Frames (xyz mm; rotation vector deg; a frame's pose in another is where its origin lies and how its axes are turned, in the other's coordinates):
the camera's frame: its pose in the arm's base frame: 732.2 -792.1 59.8 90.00 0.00 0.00
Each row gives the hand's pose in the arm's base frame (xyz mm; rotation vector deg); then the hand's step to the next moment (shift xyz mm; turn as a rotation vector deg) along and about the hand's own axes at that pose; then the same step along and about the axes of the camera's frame.
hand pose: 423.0 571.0 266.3 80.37 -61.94 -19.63
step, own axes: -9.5 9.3 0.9 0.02 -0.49 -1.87
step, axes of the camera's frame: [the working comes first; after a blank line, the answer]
step, axes of the arm's base frame: -9.2 8.6 4.4 1.63 1.03 -0.08

-9.2 4.4 -8.6 1.63 -0.08 -1.03
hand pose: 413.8 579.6 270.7 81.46 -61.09 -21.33
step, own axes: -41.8 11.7 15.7 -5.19 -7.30 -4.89
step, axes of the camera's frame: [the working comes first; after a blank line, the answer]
step, axes of the arm's base frame: -38.1 24.8 -7.8 3.78 5.62 -7.63

-38.1 -7.8 -24.8 3.78 -7.63 -5.62
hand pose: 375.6 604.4 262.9 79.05 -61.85 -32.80
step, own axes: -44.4 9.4 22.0 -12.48 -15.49 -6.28
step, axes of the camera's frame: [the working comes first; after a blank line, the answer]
step, axes of the arm's base frame: -41.0 28.8 -6.2 3.86 11.18 -17.18

-41.0 -6.2 -28.8 3.86 -17.18 -11.18
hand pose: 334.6 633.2 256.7 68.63 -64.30 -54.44
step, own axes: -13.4 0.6 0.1 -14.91 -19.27 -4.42
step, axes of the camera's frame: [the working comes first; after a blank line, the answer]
step, axes of the arm's base frame: -2.9 13.0 -1.3 1.61 12.61 -21.25

-2.9 -1.3 -13.0 1.61 -21.25 -12.61
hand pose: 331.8 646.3 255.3 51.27 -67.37 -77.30
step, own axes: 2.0 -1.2 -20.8 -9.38 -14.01 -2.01
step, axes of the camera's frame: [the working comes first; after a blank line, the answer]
step, axes of the arm's base frame: 19.4 -5.3 -5.7 -0.18 7.92 -15.02

19.4 -5.7 5.3 -0.18 -15.02 -7.92
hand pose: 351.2 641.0 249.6 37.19 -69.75 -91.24
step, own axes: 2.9 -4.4 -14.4 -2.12 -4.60 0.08
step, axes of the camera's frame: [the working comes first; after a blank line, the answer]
step, axes of the arm's base frame: 9.5 -8.3 -8.7 -1.04 2.01 -4.53

9.5 -8.7 8.3 -1.04 -4.53 -2.01
